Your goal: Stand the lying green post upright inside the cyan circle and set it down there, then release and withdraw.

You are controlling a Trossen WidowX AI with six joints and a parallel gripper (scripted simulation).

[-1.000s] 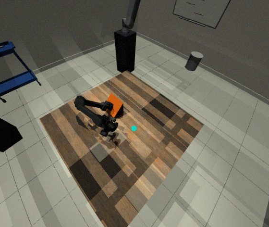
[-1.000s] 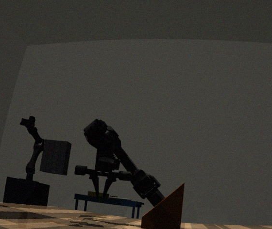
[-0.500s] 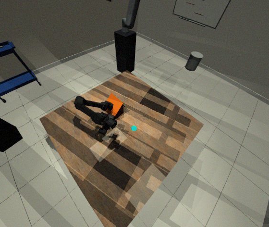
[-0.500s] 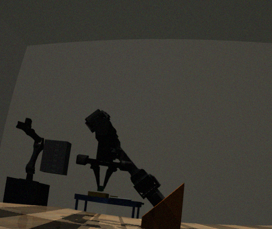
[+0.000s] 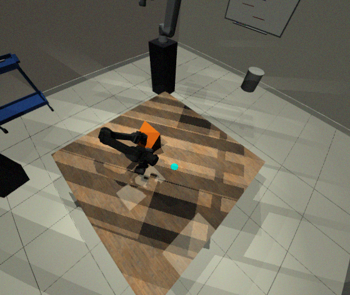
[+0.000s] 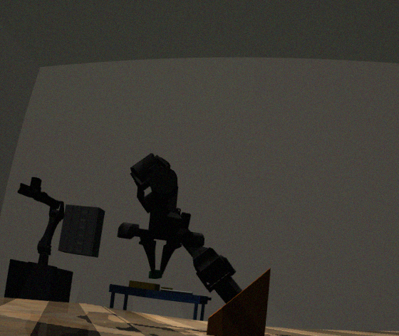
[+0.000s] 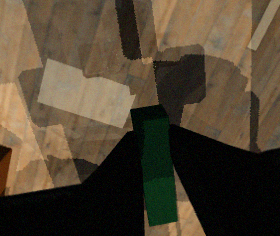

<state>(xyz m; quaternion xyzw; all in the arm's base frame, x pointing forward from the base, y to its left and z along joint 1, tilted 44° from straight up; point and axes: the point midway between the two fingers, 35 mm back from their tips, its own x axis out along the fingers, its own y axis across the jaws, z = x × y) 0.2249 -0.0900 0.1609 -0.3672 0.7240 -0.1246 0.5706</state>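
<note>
My gripper tip is now 180 mm to the right of the cyan circle, 130 mm above it and 120 mm short of it. The rest, counted from my gripper tip: green post: 20 mm behind, 10 mm to the right.
</note>
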